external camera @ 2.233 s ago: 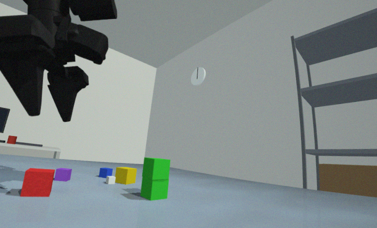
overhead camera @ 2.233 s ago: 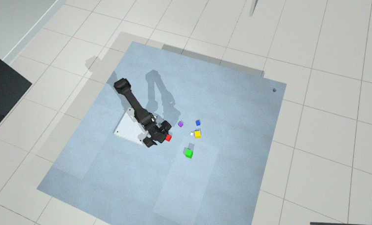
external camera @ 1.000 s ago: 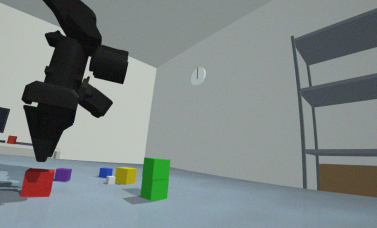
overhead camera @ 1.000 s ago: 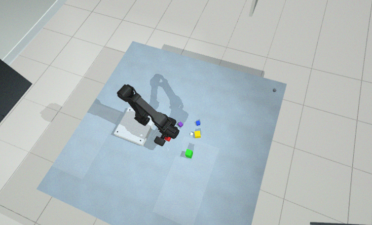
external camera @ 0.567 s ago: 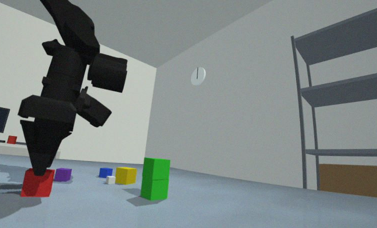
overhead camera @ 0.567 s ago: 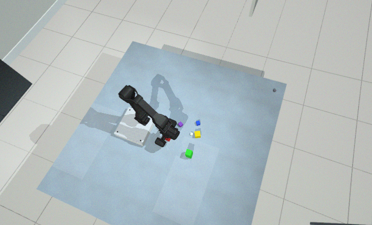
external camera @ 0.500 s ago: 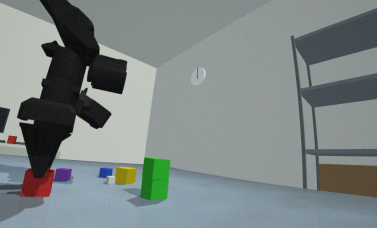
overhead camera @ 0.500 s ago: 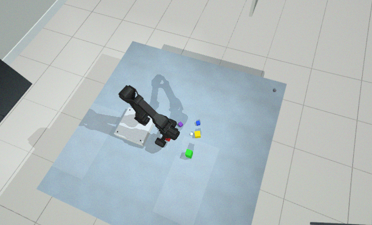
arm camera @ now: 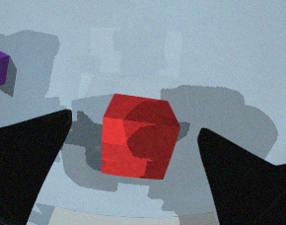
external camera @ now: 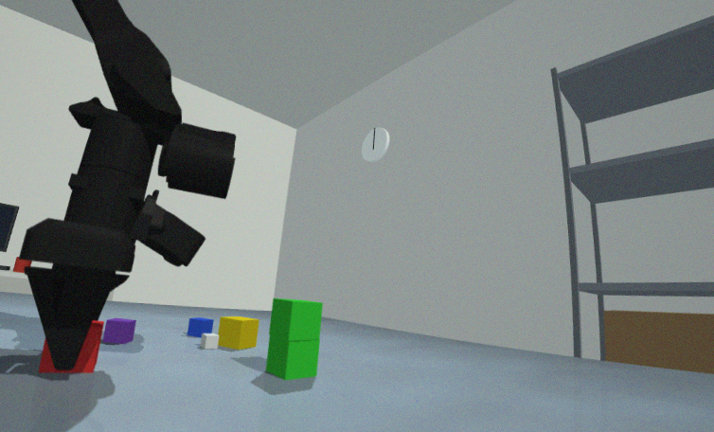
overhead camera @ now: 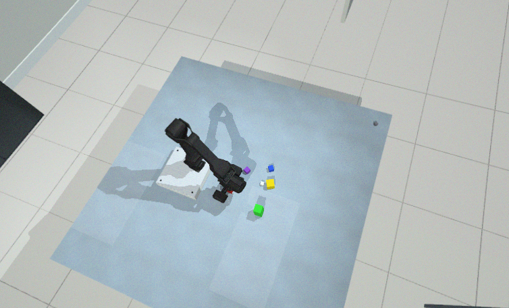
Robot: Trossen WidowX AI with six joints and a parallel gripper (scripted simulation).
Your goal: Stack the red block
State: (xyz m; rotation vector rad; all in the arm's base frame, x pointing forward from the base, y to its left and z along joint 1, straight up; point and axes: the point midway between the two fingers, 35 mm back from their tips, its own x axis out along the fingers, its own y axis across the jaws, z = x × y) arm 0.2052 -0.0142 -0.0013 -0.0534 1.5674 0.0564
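The red block lies 1 cm above my gripper tip. The rest, counted from my gripper tip: small white block 12 cm ahead, 10 cm to the left; then yellow block 16 cm ahead, 12 cm to the left, 1 cm above; then purple block 2 cm ahead, 13 cm to the left.
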